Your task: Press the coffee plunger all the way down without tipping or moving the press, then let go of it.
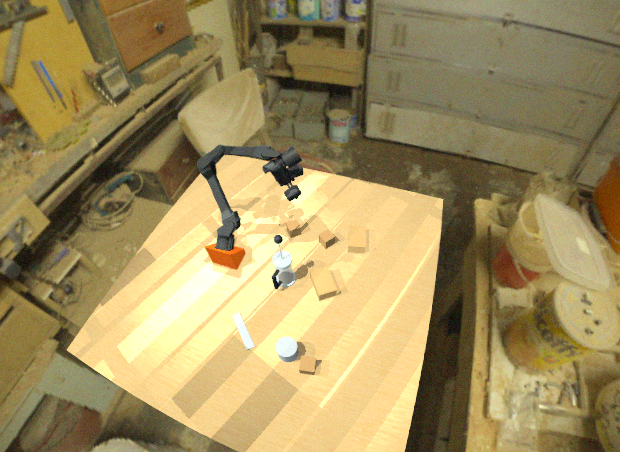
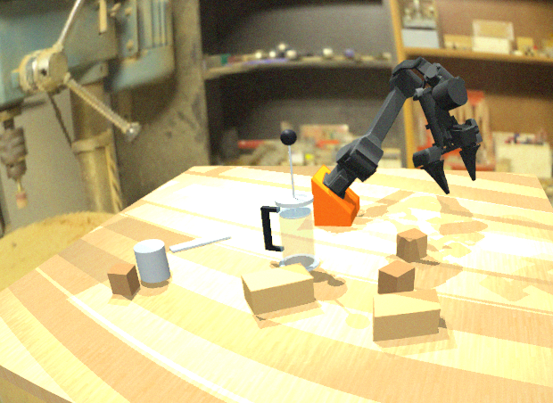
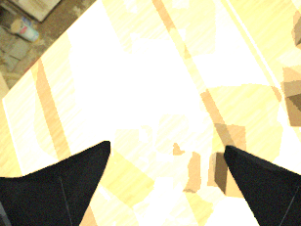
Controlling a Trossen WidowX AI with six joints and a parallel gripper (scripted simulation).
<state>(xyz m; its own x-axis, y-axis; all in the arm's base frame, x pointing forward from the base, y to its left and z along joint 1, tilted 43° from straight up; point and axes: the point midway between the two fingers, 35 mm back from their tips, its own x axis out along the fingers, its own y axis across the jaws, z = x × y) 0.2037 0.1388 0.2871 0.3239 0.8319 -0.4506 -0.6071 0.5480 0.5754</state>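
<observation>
My gripper tip is now 370 mm to the left of the glass coffee press, 40 mm short of it and 10 mm above it. From my gripper tip the other things lie so: white bar: 600 mm to the right, 140 mm below, 60 mm behind.
</observation>
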